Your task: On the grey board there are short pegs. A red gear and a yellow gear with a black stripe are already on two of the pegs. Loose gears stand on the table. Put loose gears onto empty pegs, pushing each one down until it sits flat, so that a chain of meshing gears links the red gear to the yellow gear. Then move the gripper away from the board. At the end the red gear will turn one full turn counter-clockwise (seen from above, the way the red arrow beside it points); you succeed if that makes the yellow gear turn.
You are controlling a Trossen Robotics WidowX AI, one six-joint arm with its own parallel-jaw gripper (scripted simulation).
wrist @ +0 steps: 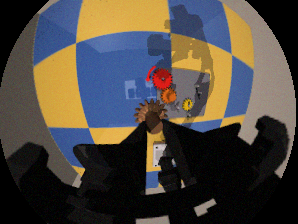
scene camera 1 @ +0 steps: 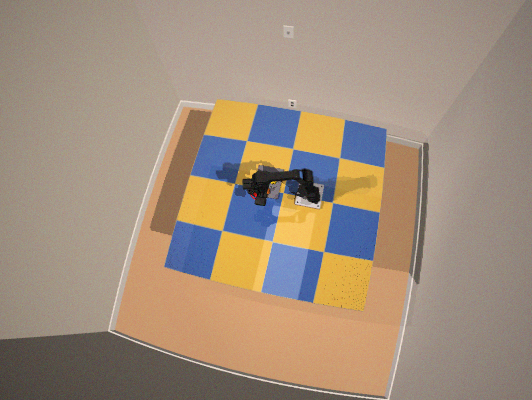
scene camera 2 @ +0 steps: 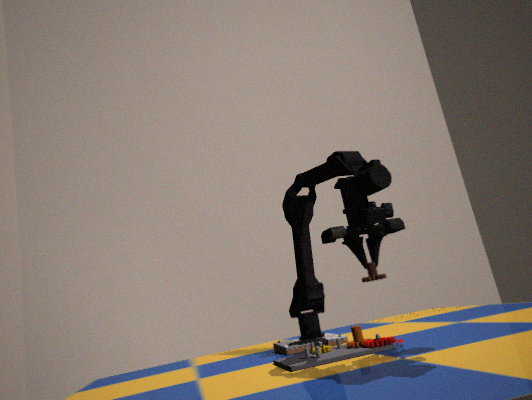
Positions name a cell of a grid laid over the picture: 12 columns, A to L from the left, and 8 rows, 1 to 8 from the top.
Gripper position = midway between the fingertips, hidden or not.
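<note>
My gripper (scene camera 2: I6) is visible, and the wrist view shows my gripper (wrist: G5) too.
</note>
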